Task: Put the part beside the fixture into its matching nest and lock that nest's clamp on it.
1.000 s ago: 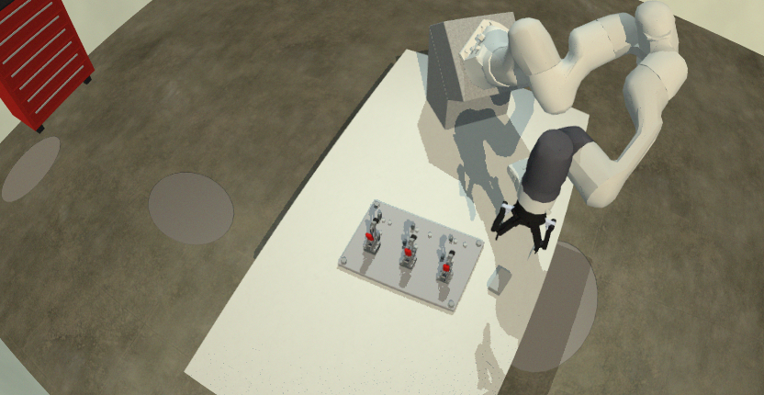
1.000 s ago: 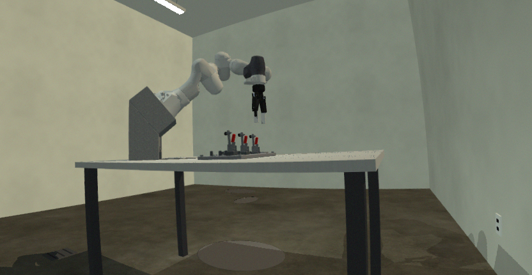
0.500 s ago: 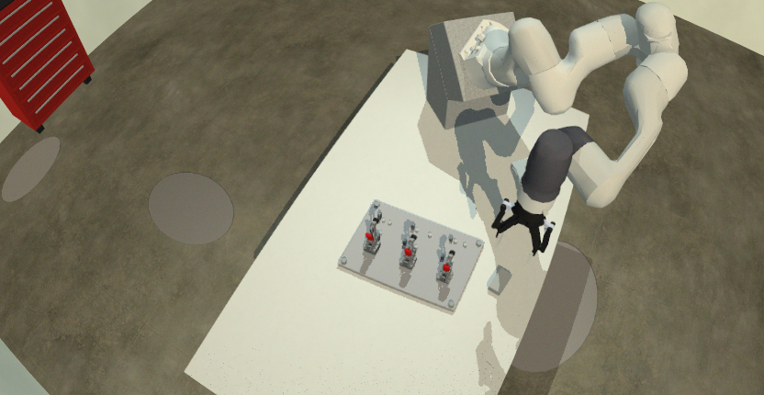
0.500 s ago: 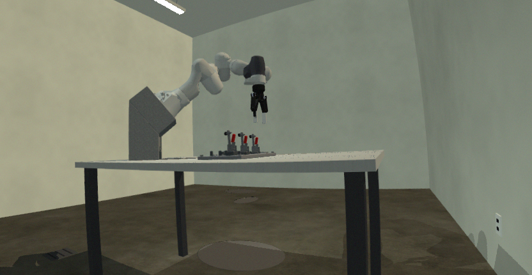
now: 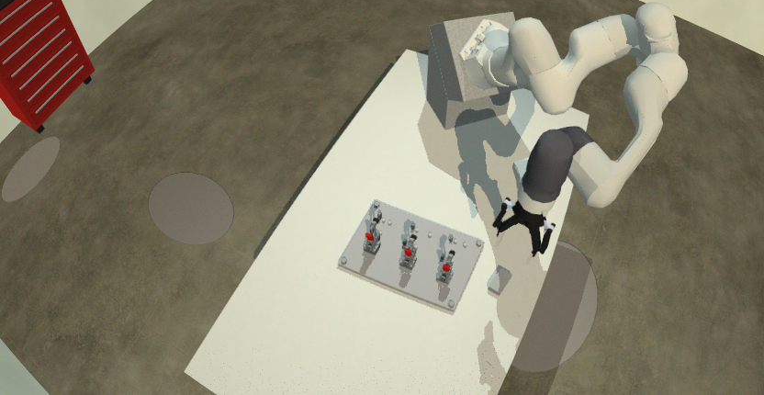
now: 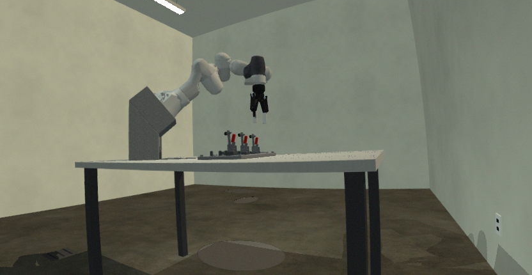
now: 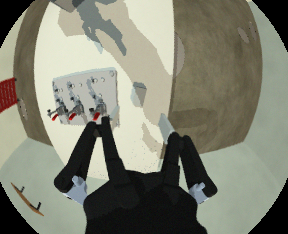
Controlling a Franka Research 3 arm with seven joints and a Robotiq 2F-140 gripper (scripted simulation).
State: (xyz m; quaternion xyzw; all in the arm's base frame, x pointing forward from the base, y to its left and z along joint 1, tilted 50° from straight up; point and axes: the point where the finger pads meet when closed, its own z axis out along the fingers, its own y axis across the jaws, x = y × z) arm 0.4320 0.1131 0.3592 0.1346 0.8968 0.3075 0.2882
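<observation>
My hand is 200 mm above the pale grey part. From my hand the other things lie so: plate (260 mm to the right, 210 mm below, 40 mm ahead).
</observation>
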